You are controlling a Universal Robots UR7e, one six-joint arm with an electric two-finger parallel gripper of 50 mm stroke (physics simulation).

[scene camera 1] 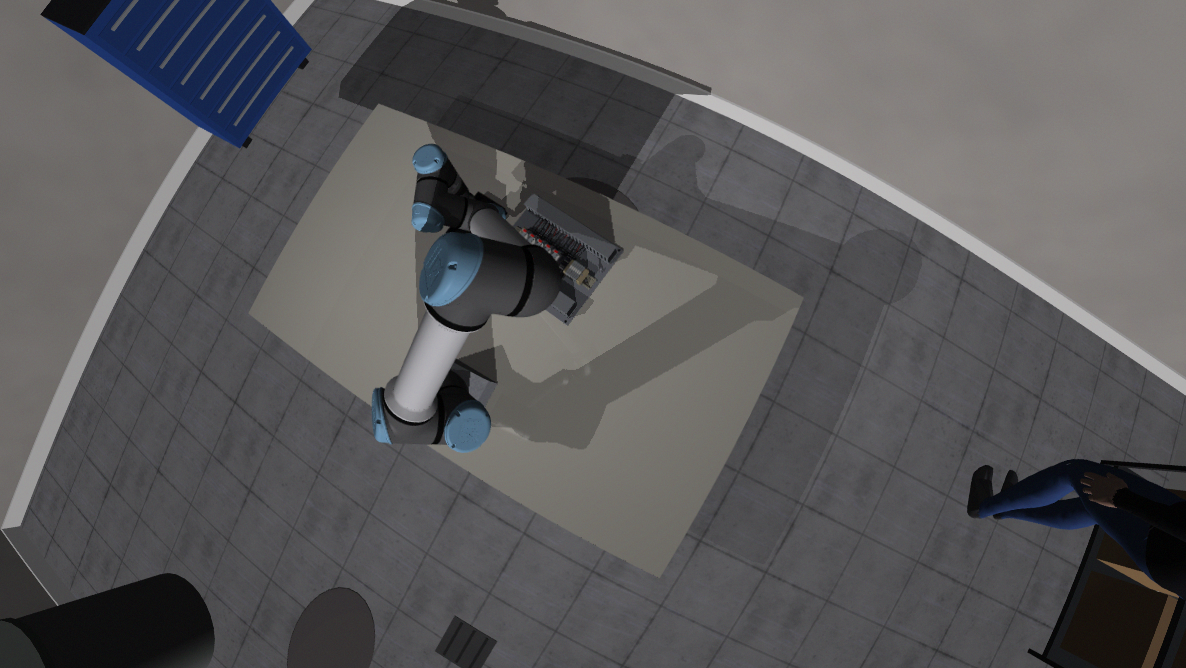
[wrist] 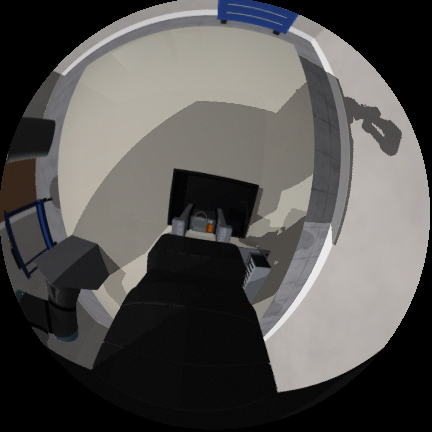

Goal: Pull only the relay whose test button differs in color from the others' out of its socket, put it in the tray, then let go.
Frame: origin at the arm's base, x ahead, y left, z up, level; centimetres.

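Seen in the pictures: gripper, fingertip midpoint: [wrist: 203, 213]; arm's base, link origin: [scene camera 1: 439, 396] [wrist: 62, 277].
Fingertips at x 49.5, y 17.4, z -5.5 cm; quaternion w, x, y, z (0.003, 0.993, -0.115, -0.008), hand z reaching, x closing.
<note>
Pixels of each thing's top centre, then the offset from my fingertips to it. "spot": a spot on its surface instead. Level surfaces: height alone.
- grey relay, top centre: [wrist: 201, 227] dz +3.5, dx -0.1, dy -0.4 cm
- orange test button, top centre: [wrist: 208, 228] dz +3.5, dx +0.7, dy -0.6 cm
- black tray, surface spot: [wrist: 200, 186] spot: dz -10.6, dx -1.1, dy +2.7 cm
- table, surface height: dz -10.9 cm
My gripper [wrist: 203, 213] is shut on the grey relay [wrist: 201, 221] with the orange test button [wrist: 209, 228], in the wrist view. The relay is between the two fingers and over the near part of the black tray [wrist: 200, 186]; its height above the tray floor is hard to tell. In the scene view the arm hides the gripper, the held relay and most of the tray. Other relays [scene camera 1: 538, 240] with red buttons stand in a row in the grey panel, partly covered by the arm.
The grey panel [scene camera 1: 614, 256] [wrist: 259, 271], with wire ducts and wiring, lies beside the tray. A blue cabinet [scene camera 1: 199, 58] [wrist: 257, 14] stands beyond the table [scene camera 1: 663, 464]. A person's legs [scene camera 1: 1045, 497] show at the right of the scene view.
</note>
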